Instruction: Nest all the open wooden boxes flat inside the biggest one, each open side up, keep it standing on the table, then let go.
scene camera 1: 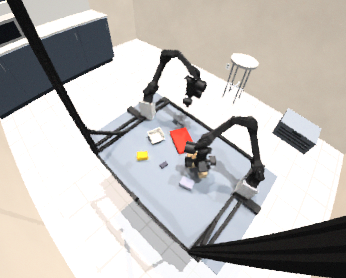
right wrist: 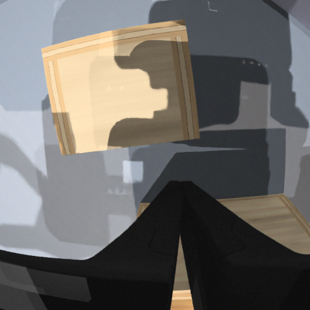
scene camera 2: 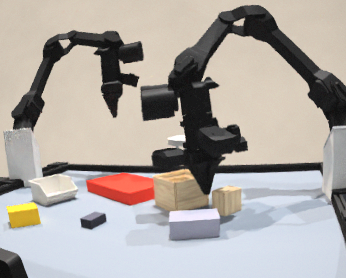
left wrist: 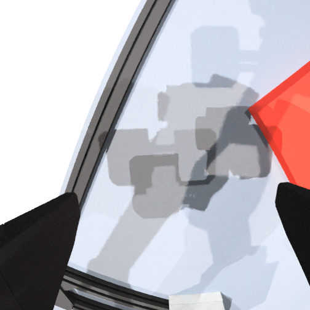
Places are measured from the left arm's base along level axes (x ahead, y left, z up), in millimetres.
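Where they show: left gripper, between the fingertips: (scene camera 2: 115, 117); right gripper, between the fingertips: (scene camera 2: 206, 194); left arm's base, origin of its link: (scene camera 1: 147, 102) (scene camera 2: 21, 137); right arm's base, origin of its link: (scene camera 1: 251, 183).
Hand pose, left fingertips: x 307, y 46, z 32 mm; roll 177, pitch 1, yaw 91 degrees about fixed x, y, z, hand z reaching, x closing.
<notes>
Each offset is from my left fingertips to the top centre of the thing.
The biggest wooden box {dx +134, dy -348, dz -112 mm} (scene camera 2: 172, 194) (right wrist: 265, 215) stands upright on the table. A smaller box's rim seems to show inside it in scene camera 2, mostly hidden. A small wooden box {dx +211, dy -427, dz -131 mm} (scene camera 1: 202, 175) (scene camera 2: 226, 201) (right wrist: 120, 90) sits apart, beside the big one; a wooden panel framed on three sides faces up, and I cannot tell where its opening faces. My right gripper (scene camera 2: 206, 192) (right wrist: 178, 191) is shut and empty, its tips at the big box's side nearest the small box. My left gripper (scene camera 1: 187, 101) (scene camera 2: 115, 115) (left wrist: 179, 200) is open and empty, high above the table.
A red tray-like block {dx +20, dy -207, dz -149 mm} (scene camera 1: 181, 140) (scene camera 2: 121, 188) (left wrist: 290, 125) lies beside the big box. A lavender block {dx +130, dy -515, dz -144 mm} (scene camera 1: 186, 183) (scene camera 2: 194, 224) lies in front. A dark block {dx -46, dy -433, dz -159 mm} (scene camera 1: 163, 164) (scene camera 2: 93, 220), a yellow block {dx -202, dy -418, dz -143 mm} (scene camera 1: 142, 155) (scene camera 2: 23, 215) and a white bin {dx -167, dy -240, dz -126 mm} (scene camera 1: 156, 135) (scene camera 2: 54, 190) lie farther left.
</notes>
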